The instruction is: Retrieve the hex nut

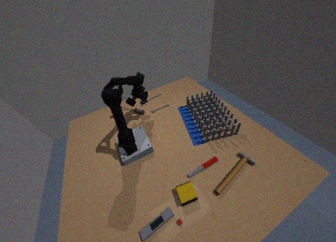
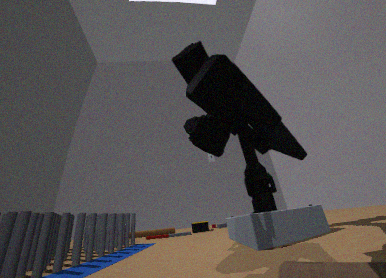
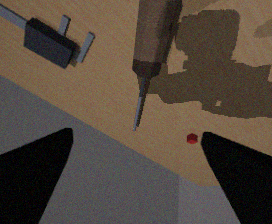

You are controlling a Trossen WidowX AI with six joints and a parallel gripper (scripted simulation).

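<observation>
Right now the hook tool is 130 mm below my gripper tip, 90 mm to the left of it and 50 mm behind it. Also, from my gripper tip: yellow block 730 mm to the right, 120 mm below, 90 mm behind; red-and-grey screwdriver 680 mm to the right, 140 mm below, 70 mm ahead; blue taped strip 380 mm to the right, 250 mm ahead, 140 mm below.
</observation>
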